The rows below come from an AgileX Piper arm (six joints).
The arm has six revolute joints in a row. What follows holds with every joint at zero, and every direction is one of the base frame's. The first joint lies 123 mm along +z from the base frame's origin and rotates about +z. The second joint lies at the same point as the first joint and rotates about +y. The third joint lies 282.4 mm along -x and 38.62 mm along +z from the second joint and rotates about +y. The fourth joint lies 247.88 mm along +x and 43.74 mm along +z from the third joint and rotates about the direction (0.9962, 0, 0.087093). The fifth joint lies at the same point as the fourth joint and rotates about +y. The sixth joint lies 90.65 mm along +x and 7.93 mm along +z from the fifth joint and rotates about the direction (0.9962, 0, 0.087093). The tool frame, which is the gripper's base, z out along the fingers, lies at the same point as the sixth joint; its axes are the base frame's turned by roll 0, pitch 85.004 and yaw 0 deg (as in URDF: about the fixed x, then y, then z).
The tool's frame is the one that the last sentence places.
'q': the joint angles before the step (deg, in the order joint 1, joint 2, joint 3, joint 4, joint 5, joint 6). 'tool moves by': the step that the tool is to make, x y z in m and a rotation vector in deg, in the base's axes. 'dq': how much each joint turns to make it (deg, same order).
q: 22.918 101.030 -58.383 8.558 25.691 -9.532
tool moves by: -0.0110 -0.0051 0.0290 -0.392 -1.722 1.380
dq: 0.005 -5.410 0.002 -1.641 4.011 0.007
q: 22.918 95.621 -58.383 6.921 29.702 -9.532
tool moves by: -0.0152 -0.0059 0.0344 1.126 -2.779 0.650
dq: 0.008 -6.549 -0.011 -0.167 3.600 -0.215
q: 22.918 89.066 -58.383 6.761 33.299 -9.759
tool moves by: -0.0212 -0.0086 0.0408 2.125 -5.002 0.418
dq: -0.011 -8.085 -0.005 -0.022 2.684 -0.154
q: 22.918 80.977 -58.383 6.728 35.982 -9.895
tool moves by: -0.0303 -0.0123 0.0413 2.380 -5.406 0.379
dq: -0.005 -9.199 -0.001 0.005 3.317 -0.008
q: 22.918 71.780 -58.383 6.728 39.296 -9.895
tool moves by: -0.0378 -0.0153 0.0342 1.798 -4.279 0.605
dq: -0.013 -9.376 -0.010 0.013 4.784 -0.084
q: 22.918 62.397 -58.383 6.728 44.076 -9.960
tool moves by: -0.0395 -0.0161 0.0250 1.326 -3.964 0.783
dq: -0.027 -8.801 -0.001 0.029 4.700 -0.396
